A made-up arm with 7 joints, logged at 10 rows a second.
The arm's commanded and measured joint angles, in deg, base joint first. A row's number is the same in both.
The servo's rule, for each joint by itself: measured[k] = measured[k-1] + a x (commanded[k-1-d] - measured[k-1]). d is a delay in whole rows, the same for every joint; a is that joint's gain. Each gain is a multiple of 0.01, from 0.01 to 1. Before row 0 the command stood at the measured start. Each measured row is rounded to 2 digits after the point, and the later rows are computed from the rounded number. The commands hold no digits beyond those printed.
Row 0, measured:
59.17 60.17 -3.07 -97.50 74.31 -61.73 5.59
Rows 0 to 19, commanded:
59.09 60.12 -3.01 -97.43 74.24 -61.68 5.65
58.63 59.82 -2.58 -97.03 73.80 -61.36 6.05
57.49 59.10 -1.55 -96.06 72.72 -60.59 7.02
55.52 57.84 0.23 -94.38 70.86 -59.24 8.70
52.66 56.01 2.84 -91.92 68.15 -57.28 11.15
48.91 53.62 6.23 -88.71 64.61 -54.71 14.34
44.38 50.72 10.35 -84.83 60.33 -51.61 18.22
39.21 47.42 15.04 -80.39 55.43 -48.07 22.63
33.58 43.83 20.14 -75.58 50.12 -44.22 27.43
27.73 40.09 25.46 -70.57 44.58 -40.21 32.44
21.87 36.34 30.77 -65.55 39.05 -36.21 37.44
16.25 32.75 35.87 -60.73 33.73 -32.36 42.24
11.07 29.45 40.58 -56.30 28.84 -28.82 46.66
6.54 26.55 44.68 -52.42 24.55 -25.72 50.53
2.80 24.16 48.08 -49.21 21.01 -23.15 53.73
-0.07 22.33 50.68 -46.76 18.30 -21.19 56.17
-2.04 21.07 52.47 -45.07 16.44 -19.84 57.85
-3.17 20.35 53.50 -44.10 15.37 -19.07 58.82
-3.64 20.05 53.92 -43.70 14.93 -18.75 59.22
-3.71 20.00 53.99 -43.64 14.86 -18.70 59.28
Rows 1 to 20, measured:
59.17 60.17 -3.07 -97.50 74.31 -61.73 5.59
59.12 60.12 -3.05 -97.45 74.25 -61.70 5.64
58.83 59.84 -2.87 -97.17 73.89 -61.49 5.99
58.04 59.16 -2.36 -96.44 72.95 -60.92 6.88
56.55 57.95 -1.35 -95.08 71.28 -59.86 8.45
54.25 56.17 0.28 -92.99 68.78 -58.23 10.77
51.10 53.82 2.60 -90.17 65.44 -56.01 13.84
47.14 50.97 5.62 -86.65 61.35 -53.24 17.61
42.46 47.70 9.29 -82.52 56.61 -49.98 21.93
37.22 44.14 13.52 -77.94 51.42 -46.35 26.66
31.62 40.41 18.18 -73.08 45.95 -42.48 31.63
25.87 36.67 23.09 -68.11 40.43 -38.53 36.63
20.19 33.06 28.07 -63.24 35.07 -34.64 41.45
14.81 29.74 32.95 -58.66 30.09 -30.97 45.93
9.93 26.81 37.52 -54.54 25.66 -27.66 49.89
5.72 24.37 41.64 -51.02 21.94 -24.82 53.19
2.30 22.49 45.17 -48.21 19.03 -22.53 55.75
-0.26 21.18 48.02 -46.14 16.96 -20.84 57.56
-1.98 20.42 50.16 -44.79 15.69 -19.72 58.64
-2.96 20.08 51.63 -44.07 15.08 -19.11 59.14
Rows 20 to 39, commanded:
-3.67 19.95 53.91 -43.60 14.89 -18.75 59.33
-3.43 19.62 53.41 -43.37 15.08 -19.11 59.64
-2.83 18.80 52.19 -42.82 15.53 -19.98 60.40
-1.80 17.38 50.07 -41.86 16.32 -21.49 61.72
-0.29 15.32 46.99 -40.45 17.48 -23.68 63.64
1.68 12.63 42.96 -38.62 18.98 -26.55 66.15
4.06 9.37 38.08 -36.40 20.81 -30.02 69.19
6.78 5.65 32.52 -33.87 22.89 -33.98 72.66
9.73 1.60 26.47 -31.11 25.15 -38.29 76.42
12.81 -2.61 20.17 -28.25 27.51 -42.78 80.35
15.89 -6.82 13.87 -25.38 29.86 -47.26 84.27
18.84 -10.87 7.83 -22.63 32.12 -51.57 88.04
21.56 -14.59 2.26 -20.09 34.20 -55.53 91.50
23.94 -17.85 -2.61 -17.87 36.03 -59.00 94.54
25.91 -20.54 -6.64 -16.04 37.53 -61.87 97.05
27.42 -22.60 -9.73 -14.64 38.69 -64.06 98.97
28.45 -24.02 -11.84 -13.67 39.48 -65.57 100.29
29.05 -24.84 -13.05 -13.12 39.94 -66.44 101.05
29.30 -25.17 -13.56 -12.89 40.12 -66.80 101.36
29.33 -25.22 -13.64 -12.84 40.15 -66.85 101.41
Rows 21 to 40, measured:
-3.40 20.01 52.55 -43.79 14.90 -18.85 59.26
-3.56 19.95 53.08 -43.66 14.89 -18.79 59.32
-3.48 19.65 53.21 -43.47 15.04 -18.99 59.60
-3.10 18.87 52.81 -43.04 15.43 -19.61 60.29
-2.33 17.50 51.74 -42.26 16.14 -20.79 61.52
-1.13 15.49 49.89 -41.07 17.21 -22.61 63.34
0.53 12.86 47.19 -39.45 18.63 -25.09 65.76
2.61 9.65 43.64 -37.44 20.37 -28.20 68.71
5.07 5.97 39.30 -35.08 22.39 -31.84 72.11
7.82 1.95 34.30 -32.46 24.60 -35.90 75.82
10.76 -2.25 28.79 -29.68 26.93 -40.23 79.72
13.79 -6.45 22.97 -26.84 29.27 -44.66 83.63
16.77 -10.52 17.07 -24.06 31.55 -49.01 87.42
19.60 -14.26 11.29 -21.44 33.67 -53.12 90.93
22.16 -17.56 5.87 -19.08 35.56 -56.82 94.03
24.37 -20.30 0.99 -17.07 37.14 -60.00 96.63
26.17 -22.42 -3.19 -15.47 38.38 -62.56 98.64
27.52 -23.89 -6.56 -14.28 39.26 -64.46 100.06
28.42 -24.76 -9.09 -13.51 39.80 -65.71 100.91
28.94 -25.14 -10.83 -13.10 40.06 -66.40 101.30

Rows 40 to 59, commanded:
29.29 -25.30 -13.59 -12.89 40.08 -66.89 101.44
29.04 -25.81 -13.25 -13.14 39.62 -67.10 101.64
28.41 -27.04 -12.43 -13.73 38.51 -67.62 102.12
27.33 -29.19 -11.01 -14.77 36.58 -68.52 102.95
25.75 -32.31 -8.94 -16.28 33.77 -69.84 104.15
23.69 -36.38 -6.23 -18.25 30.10 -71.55 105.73
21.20 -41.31 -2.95 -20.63 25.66 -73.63 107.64
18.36 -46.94 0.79 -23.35 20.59 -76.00 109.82
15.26 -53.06 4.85 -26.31 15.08 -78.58 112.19
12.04 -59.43 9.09 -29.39 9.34 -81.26 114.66
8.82 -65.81 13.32 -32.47 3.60 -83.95 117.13
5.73 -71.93 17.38 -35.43 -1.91 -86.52 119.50
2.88 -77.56 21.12 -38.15 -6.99 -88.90 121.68
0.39 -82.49 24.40 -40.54 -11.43 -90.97 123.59
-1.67 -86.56 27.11 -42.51 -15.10 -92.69 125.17
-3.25 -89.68 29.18 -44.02 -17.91 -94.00 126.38
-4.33 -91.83 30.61 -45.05 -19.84 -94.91 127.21
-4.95 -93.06 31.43 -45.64 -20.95 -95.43 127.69
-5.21 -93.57 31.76 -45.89 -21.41 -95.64 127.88
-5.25 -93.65 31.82 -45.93 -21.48 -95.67 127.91
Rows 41 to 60, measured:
29.17 -25.21 -11.93 -12.93 40.13 -66.68 101.39
29.24 -25.29 -12.58 -12.90 40.09 -66.81 101.43
29.12 -25.77 -12.84 -13.06 39.71 -66.99 101.61
28.70 -26.94 -12.68 -13.50 38.75 -67.39 102.05
27.89 -29.01 -12.03 -14.34 37.01 -68.10 102.82
26.63 -32.05 -10.82 -15.62 34.42 -69.20 103.96
24.90 -36.03 -9.03 -17.36 30.96 -70.68 105.48
22.72 -40.89 -6.66 -19.52 26.72 -72.54 107.34
20.15 -46.46 -3.75 -22.05 21.82 -74.72 109.47
17.26 -52.53 -0.40 -24.86 16.43 -77.15 111.81
14.18 -58.88 3.30 -27.85 10.76 -79.74 114.26
11.02 -65.26 7.21 -30.90 5.03 -82.39 116.73
7.90 -71.40 11.18 -33.89 -0.52 -84.99 119.11
4.94 -77.07 15.06 -36.70 -5.70 -87.45 121.32
2.26 -82.06 18.70 -39.23 -10.28 -89.67 123.27
-0.06 -86.20 21.98 -41.39 -14.14 -91.57 124.90
-1.94 -89.40 24.79 -43.13 -17.16 -93.10 126.17
-3.35 -91.64 27.06 -44.40 -19.30 -94.24 127.06
-4.29 -92.95 28.76 -45.22 -20.62 -94.99 127.60
-4.83 -93.52 29.93 -45.66 -21.25 -95.40 127.84

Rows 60 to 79, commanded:
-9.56 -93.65 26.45 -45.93 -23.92 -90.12 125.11
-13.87 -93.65 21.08 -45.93 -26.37 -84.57 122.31
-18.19 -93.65 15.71 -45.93 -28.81 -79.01 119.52
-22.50 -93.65 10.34 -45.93 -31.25 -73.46 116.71
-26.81 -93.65 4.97 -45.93 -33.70 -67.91 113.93
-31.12 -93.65 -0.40 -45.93 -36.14 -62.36 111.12
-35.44 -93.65 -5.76 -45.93 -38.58 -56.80 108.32
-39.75 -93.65 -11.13 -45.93 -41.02 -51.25 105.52
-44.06 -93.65 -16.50 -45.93 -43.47 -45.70 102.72
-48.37 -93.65 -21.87 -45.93 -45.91 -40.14 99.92
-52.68 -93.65 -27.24 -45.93 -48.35 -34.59 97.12
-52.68 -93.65 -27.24 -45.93 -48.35 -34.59 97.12
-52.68 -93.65 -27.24 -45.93 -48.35 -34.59 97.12
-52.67 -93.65 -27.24 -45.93 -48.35 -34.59 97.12
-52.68 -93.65 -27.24 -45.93 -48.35 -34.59 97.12
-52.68 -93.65 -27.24 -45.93 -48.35 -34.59 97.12
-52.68 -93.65 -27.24 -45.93 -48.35 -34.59 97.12
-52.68 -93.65 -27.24 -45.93 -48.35 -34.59 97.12
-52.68 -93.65 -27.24 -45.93 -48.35 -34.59 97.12
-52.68 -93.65 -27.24 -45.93 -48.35 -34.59 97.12
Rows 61 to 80, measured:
-5.08 -93.64 30.67 -45.84 -21.43 -95.57 127.90
-7.72 -93.65 29.02 -45.90 -23.42 -92.14 125.50
-11.35 -93.65 25.92 -45.92 -25.78 -87.37 122.76
-15.39 -93.65 21.94 -45.93 -28.20 -82.10 119.97
-19.58 -93.65 17.42 -45.93 -30.64 -76.66 117.17
-23.85 -93.65 12.56 -45.93 -33.09 -71.15 114.38
-28.14 -93.65 7.51 -45.93 -35.53 -65.61 111.58
-32.45 -93.65 2.33 -45.93 -37.97 -60.06 108.78
-36.76 -93.65 -2.92 -45.93 -40.41 -54.51 105.98
-41.07 -93.65 -8.22 -45.93 -42.86 -48.96 103.18
-45.38 -93.65 -13.54 -45.93 -45.30 -43.40 100.38
-49.69 -93.65 -18.88 -45.93 -47.74 -37.85 97.58
-51.45 -93.65 -22.14 -45.93 -48.23 -35.80 97.18
-52.18 -93.65 -24.13 -45.93 -48.33 -35.04 97.13
-52.47 -93.65 -25.34 -45.93 -48.35 -34.76 97.12
-52.59 -93.65 -26.08 -45.93 -48.35 -34.65 97.12
-52.64 -93.65 -26.53 -45.93 -48.35 -34.61 97.12
-52.66 -93.65 -26.81 -45.93 -48.35 -34.60 97.12
-52.67 -93.65 -26.98 -45.93 -48.35 -34.59 97.12
-52.68 -93.65 -27.08 -45.93 -48.35 -34.59 97.12

